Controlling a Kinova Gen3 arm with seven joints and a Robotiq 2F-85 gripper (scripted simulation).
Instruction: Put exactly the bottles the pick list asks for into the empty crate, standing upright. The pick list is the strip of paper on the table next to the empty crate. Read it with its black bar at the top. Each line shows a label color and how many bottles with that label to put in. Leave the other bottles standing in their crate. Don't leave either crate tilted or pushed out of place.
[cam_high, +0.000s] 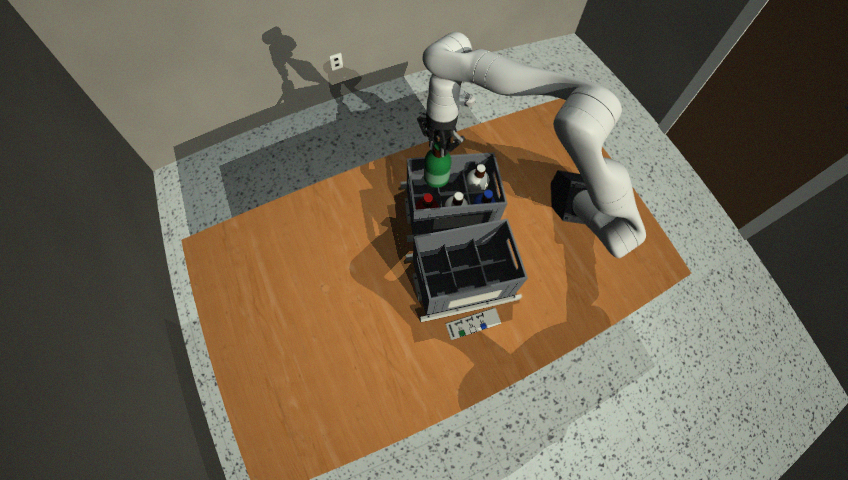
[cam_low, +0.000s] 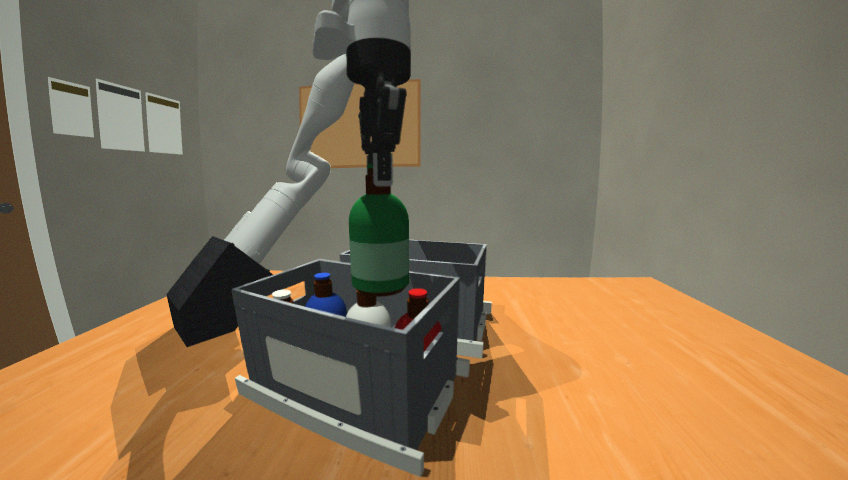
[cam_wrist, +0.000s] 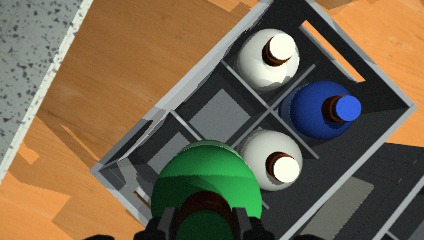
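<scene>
My gripper is now 70 mm above the green bottle. From my hand the other things lie so: red bottle: 240 mm below, 50 mm to the left, 40 mm ahead; blue bottle: 240 mm below, 140 mm behind, 80 mm to the left; pick list: 400 mm to the left, 330 mm below.
</scene>
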